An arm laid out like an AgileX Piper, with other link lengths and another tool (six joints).
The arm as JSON. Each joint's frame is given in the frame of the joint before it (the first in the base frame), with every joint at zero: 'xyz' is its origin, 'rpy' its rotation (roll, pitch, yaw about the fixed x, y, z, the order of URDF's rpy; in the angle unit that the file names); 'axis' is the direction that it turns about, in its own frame. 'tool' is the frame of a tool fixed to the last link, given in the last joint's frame.
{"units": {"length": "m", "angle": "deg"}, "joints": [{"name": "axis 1", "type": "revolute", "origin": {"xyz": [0.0, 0.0, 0.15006], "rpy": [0.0, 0.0, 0.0]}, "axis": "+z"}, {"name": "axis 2", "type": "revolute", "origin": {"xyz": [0.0, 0.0, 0.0], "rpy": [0.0, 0.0, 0.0]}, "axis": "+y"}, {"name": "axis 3", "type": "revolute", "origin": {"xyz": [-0.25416, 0.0, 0.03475], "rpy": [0.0, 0.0, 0.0]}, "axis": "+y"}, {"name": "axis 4", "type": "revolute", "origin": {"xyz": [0.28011, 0.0, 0.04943], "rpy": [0.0, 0.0, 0.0]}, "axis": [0.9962, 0.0, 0.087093]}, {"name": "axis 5", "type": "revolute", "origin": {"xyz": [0.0, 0.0, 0.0], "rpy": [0.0, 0.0, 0.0]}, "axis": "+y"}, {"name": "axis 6", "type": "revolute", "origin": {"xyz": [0.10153, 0.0, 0.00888], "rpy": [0.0, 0.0, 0.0]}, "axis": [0.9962, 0.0, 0.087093]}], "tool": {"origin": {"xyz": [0.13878, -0.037, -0.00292], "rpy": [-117.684, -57.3, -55.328]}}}
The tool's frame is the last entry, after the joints.
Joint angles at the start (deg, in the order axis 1, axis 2, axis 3, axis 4, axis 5, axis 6): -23.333 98.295 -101.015 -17.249 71.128 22.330
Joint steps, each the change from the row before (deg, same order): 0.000 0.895 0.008 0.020 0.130 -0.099; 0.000 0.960 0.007 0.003 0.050 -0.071; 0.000 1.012 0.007 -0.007 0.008 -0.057; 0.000 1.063 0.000 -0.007 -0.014 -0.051; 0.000 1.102 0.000 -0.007 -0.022 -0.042; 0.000 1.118 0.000 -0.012 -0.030 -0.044; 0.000 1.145 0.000 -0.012 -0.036 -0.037; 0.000 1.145 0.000 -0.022 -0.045 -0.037; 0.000 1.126 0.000 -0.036 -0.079 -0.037; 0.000 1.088 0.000 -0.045 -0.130 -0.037; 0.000 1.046 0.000 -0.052 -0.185 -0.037; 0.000 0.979 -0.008 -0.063 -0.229 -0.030; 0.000 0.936 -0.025 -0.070 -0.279 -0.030; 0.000 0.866 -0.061 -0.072 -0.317 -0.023
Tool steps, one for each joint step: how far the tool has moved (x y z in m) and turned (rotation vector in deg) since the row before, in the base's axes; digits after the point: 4 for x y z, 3 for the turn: 0.0009 -0.0004 -0.0069 0.401 0.976 0.049; 0.0012 -0.0006 -0.0073 0.387 0.960 0.047; 0.0013 -0.0006 -0.0076 0.386 0.969 0.047; 0.0013 -0.0006 -0.0080 0.397 0.988 0.048; 0.0013 -0.0006 -0.0083 0.412 1.012 0.043; 0.0012 -0.0006 -0.0084 0.411 1.023 0.048; 0.0011 -0.0005 -0.0087 0.421 1.039 0.044; 0.0009 -0.0005 -0.0087 0.410 1.035 0.047; 0.0009 -0.0005 -0.0085 0.377 0.993 0.058; 0.0009 -0.0005 -0.0082 0.336 0.916 0.075; 0.0009 -0.0006 -0.0078 0.295 0.831 0.092; 0.0010 -0.0006 -0.0073 0.242 0.725 0.101; 0.0011 -0.0007 -0.0068 0.195 0.627 0.118; 0.0013 -0.0008 -0.0061 0.141 0.494 0.124
